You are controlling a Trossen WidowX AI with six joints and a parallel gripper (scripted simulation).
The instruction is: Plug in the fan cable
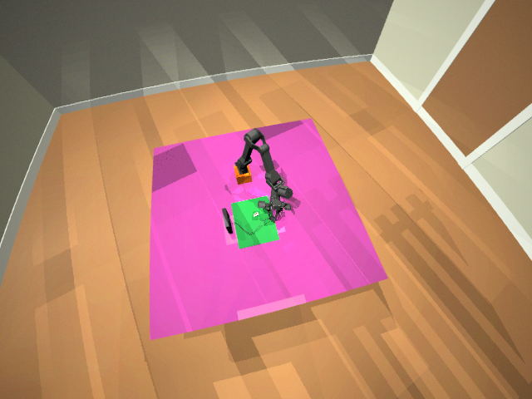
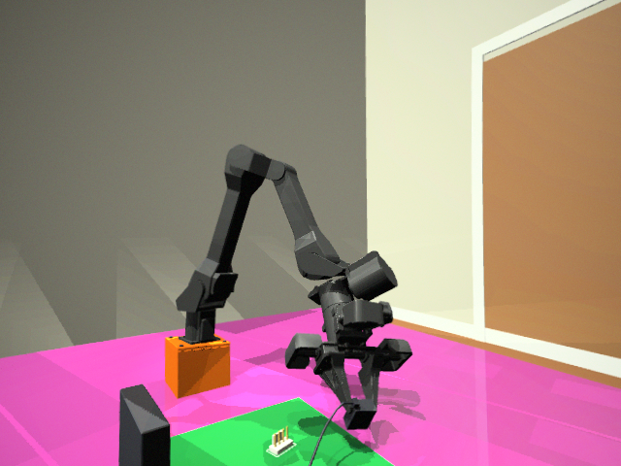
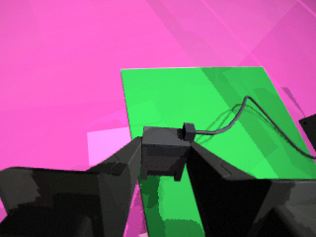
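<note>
The four-pin header is 80 mm behind my gripper tip, 70 mm to the right of it and 60 mm below it. Round my gripper tip: fan plug 10 mm below, 10 mm behind; then green board 100 mm to the right, 70 mm below, 50 mm behind; then dark fan 240 mm to the right, 90 mm behind.
</note>
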